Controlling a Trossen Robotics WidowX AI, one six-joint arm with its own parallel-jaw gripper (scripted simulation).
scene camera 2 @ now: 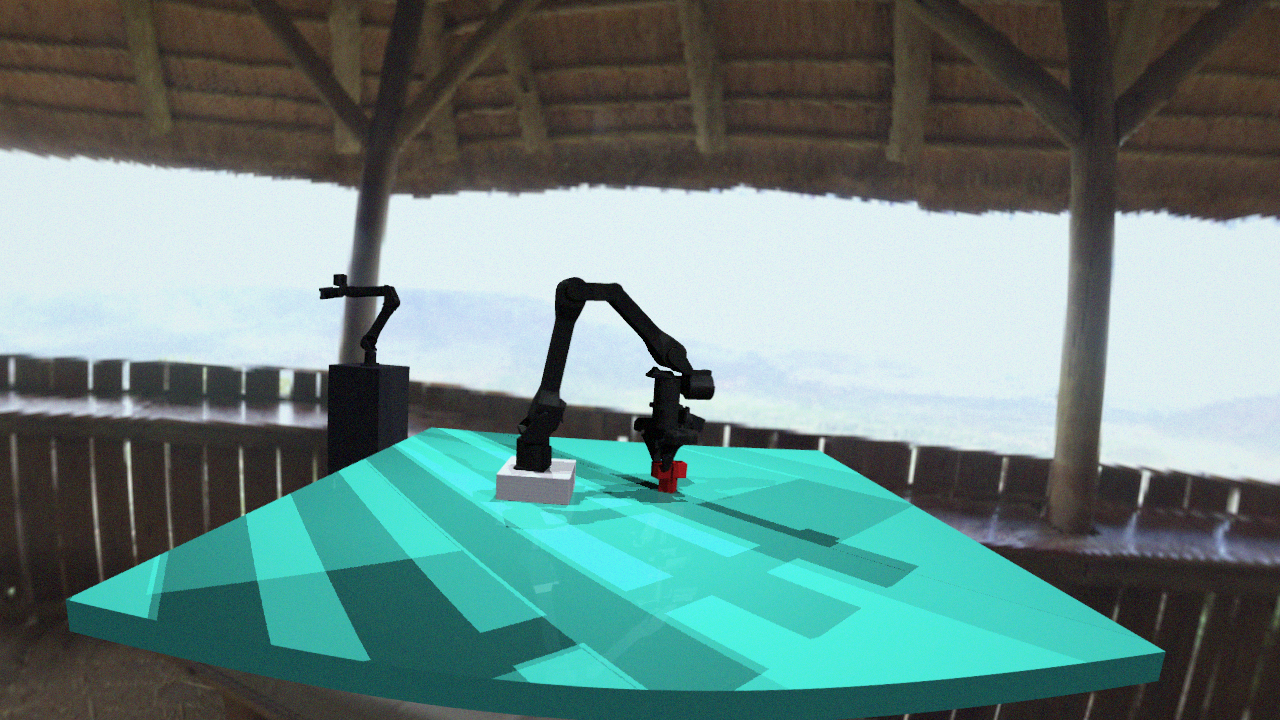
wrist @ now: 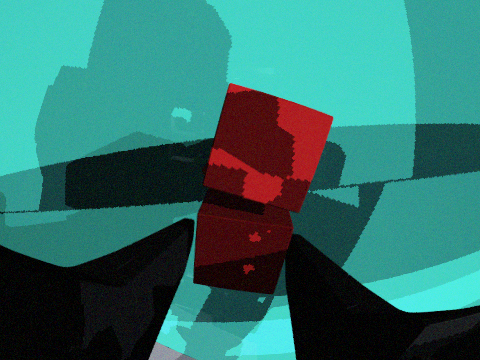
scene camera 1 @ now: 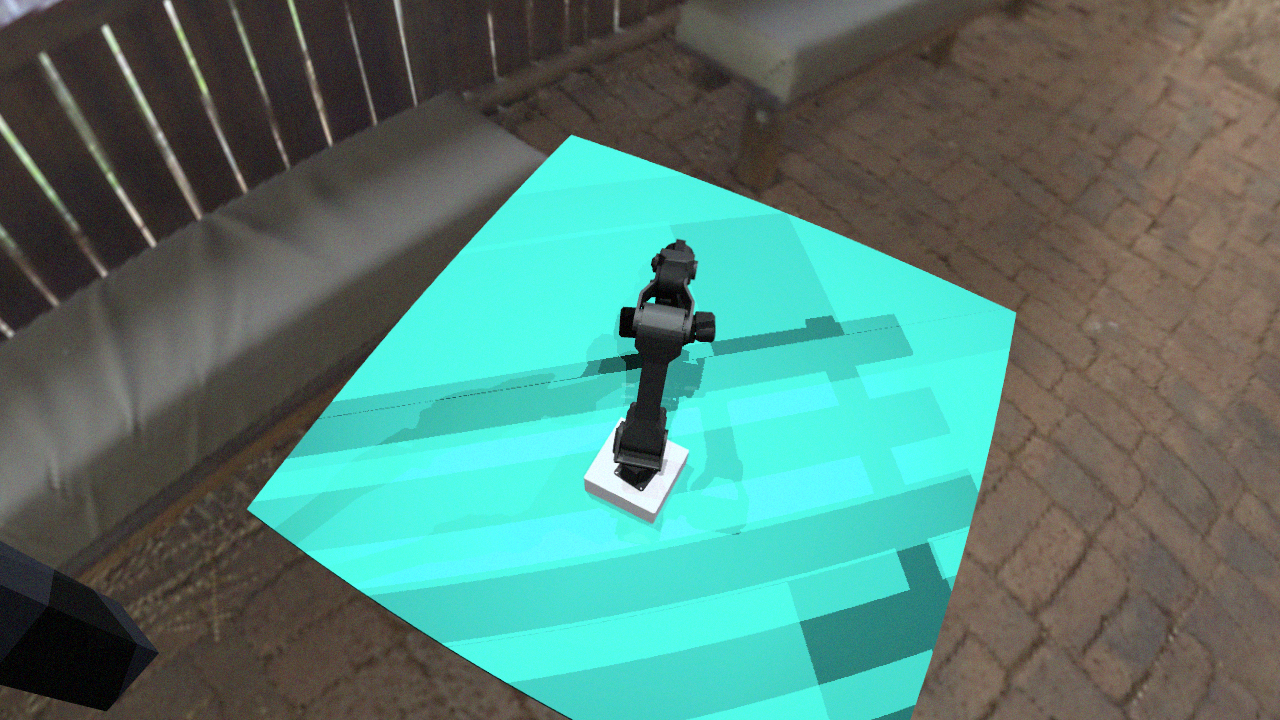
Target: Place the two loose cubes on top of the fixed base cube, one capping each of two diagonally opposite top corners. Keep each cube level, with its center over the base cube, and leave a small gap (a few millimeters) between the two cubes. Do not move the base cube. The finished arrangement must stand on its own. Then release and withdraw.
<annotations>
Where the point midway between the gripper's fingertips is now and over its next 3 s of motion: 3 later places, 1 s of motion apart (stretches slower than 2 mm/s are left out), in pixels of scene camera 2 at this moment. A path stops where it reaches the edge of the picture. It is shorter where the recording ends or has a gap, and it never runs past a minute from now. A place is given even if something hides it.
My gripper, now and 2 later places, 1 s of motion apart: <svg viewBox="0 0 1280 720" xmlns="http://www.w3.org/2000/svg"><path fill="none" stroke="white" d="M661 469L662 449L658 432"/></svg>
</annotations>
